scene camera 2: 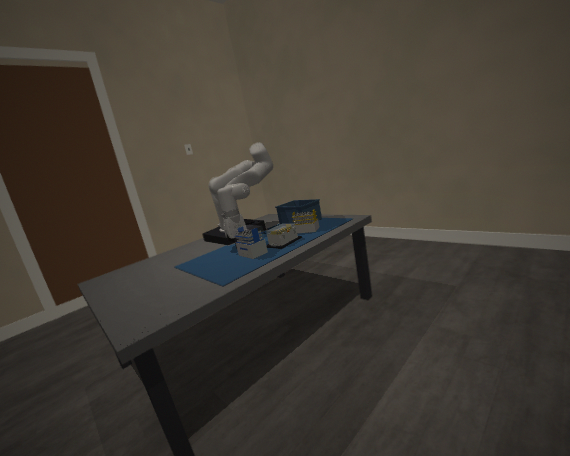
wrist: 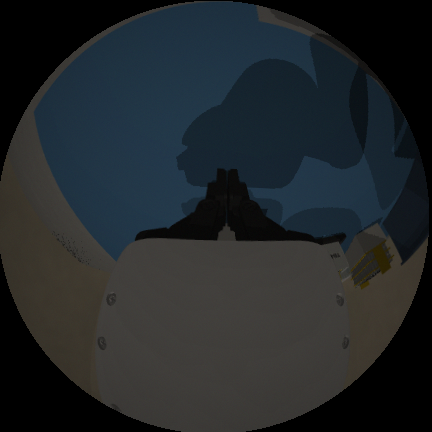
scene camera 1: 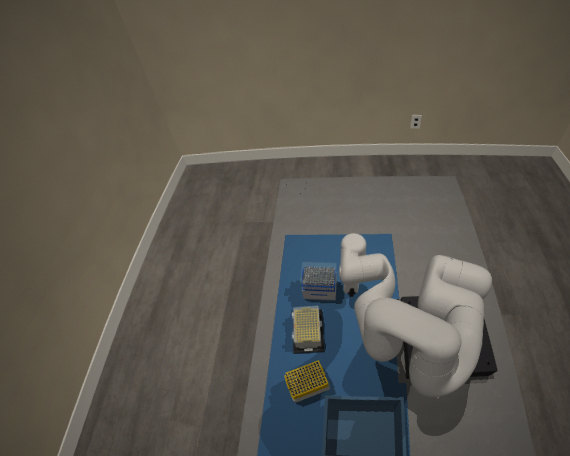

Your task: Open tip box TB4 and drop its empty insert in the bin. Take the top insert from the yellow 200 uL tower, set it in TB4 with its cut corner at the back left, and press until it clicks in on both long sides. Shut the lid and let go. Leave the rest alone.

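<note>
Tip box TB4 (scene camera 1: 307, 325) (scene camera 2: 283, 235) (wrist: 336, 257) sits on a dark base with a yellow grid showing through its clear lid, which looks shut. The yellow tower (scene camera 1: 306, 381) (scene camera 2: 306, 221) (wrist: 372, 262) stands beside it, turned at an angle, with several stacked yellow inserts. The bin (scene camera 1: 363, 400) (scene camera 2: 298, 204) (wrist: 407, 215) is an open dark-blue tray beyond the tower. My gripper (scene camera 1: 351, 292) (wrist: 225, 182) is shut and empty, pointing down low over the mat, beside the blue tower on the robot-base side. Its fingertips are hidden in scene camera 2. The cut corners are too small to tell.
A blue-and-white tower (scene camera 1: 319, 284) (scene camera 2: 251, 246) with a clear cover stands close beside my gripper, between it and the table's long edge. These things stand on a blue mat (scene camera 1: 300, 245) (scene camera 2: 220, 275) (wrist: 125, 100). The robot's black base (scene camera 1: 490, 362) is at the mat's other side.
</note>
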